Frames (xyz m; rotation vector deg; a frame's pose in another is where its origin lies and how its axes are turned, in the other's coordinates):
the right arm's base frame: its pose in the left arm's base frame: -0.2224 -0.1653 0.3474 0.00 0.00 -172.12
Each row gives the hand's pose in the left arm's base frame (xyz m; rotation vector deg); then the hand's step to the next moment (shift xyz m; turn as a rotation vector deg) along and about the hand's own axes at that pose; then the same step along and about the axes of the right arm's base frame.
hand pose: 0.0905 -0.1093 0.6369 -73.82 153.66 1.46
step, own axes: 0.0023 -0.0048 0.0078 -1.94 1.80 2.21
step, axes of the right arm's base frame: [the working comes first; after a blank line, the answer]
step, axes of the left arm's base frame: 0.0034 -0.0041 -0.0078 0.11 2.82 -1.98

-0.0028 0.0045 -0.0078 -0.49 -2.78 -1.98
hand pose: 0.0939 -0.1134 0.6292 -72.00 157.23 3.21
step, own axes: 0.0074 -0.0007 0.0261 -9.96 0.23 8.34
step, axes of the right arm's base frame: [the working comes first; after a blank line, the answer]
step, axes of the left arm's base frame: -0.0018 -0.0038 -0.0268 7.07 8.34 -7.01

0.0023 0.0035 -0.0268 -8.15 -7.29 -7.01
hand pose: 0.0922 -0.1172 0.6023 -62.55 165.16 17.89
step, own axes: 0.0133 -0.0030 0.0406 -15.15 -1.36 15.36
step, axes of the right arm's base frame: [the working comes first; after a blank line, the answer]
step, axes of the left arm's base frame: -0.0092 -0.0026 -0.0417 11.80 11.98 -13.58

0.0095 0.0013 -0.0417 -13.33 -10.25 -13.58
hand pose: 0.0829 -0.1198 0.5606 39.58 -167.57 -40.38
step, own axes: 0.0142 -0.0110 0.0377 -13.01 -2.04 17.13
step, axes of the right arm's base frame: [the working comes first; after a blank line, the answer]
step, axes of the left arm's base frame: -0.0140 0.0009 -0.0393 9.89 11.25 -15.57

0.0138 -0.0028 -0.0393 -11.34 -9.79 -15.57
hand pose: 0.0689 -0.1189 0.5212 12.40 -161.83 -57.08
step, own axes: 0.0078 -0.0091 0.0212 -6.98 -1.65 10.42
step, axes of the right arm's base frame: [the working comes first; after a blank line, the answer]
step, axes of the left arm's base frame: -0.0106 0.0045 -0.0215 5.14 6.36 -9.65

0.0099 -0.0059 -0.0215 -5.96 -5.59 -9.65
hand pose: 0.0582 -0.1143 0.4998 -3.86 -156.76 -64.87
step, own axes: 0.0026 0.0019 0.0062 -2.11 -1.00 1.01
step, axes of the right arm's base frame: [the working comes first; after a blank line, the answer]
step, axes of the left arm's base frame: -0.0033 0.0056 -0.0025 1.81 0.06 -1.78

0.0025 -0.0060 -0.0025 -1.81 0.19 -1.78
